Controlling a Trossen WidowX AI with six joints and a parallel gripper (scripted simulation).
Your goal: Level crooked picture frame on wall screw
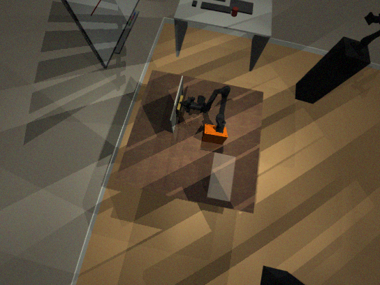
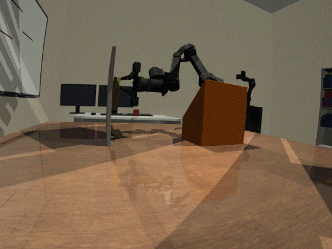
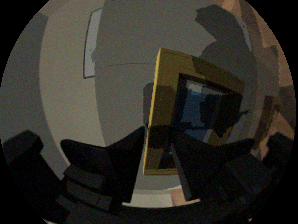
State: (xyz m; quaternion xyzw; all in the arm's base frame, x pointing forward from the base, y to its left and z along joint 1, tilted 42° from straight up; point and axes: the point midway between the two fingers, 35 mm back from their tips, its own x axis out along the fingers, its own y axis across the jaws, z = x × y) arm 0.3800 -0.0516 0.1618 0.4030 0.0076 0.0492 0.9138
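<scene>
The picture frame lies 10 mm ahead of my gripper tip and 50 mm below it. The rest, counted from my gripper tip: wall panel (20 mm ahead, 60 mm below).
</scene>
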